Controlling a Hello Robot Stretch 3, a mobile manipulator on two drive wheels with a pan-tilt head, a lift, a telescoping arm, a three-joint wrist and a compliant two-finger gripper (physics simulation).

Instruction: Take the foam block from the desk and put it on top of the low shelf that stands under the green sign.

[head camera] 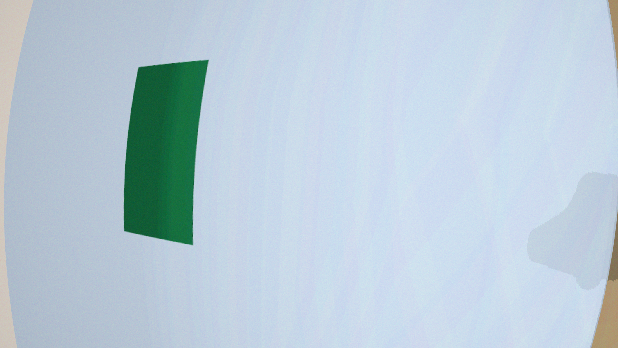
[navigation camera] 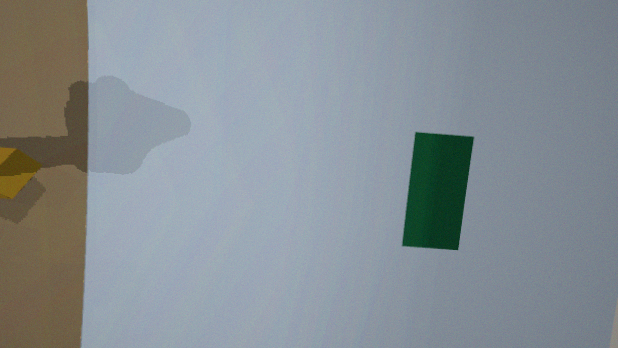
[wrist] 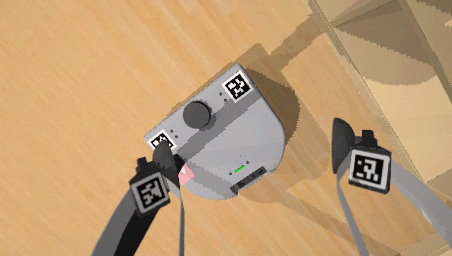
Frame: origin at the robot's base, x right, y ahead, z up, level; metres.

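Seen in the pictures: gripper, fingertip midpoint: (wrist: 249, 147); robot's base, origin of the base link: (wrist: 205, 106).
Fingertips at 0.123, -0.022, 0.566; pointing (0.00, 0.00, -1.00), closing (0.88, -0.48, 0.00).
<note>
Pixels of each thing's top centre, then the offset from my fingertips to it, as dx, dy, dz. Level surfaces: height alone.
- foam block, middle of its top: (navigation camera: 14, 173) +0.459, +0.003, +0.090
- green sign, middle of its top: (head camera: 126, 147) (navigation camera: 465, 194) +0.724, +0.005, +1.286
- wooden floor, its level: dz -0.565
The foam block (navigation camera: 14, 172), yellow, rests on the tan top of the low shelf (navigation camera: 40, 280) (head camera: 611, 320) (wrist: 415, 112), at the left edge of the navigation view, where part of it is cut off. The green sign (head camera: 162, 152) (navigation camera: 438, 191) is on the pale blue wall beyond the shelf. My gripper (wrist: 249, 147) is open, with its fingertips wide apart and no block between them. It is above my own base, apart from the block. The block does not show in the head or wrist view.
My grey base (wrist: 245, 132) stands on the wooden floor (wrist: 75, 75) below the gripper. The shelf's open compartments are at the upper right of the wrist view. The pale blue wall (head camera: 375, 175) (navigation camera: 275, 200) fills much of the head and navigation views, with a shadow across it.
</note>
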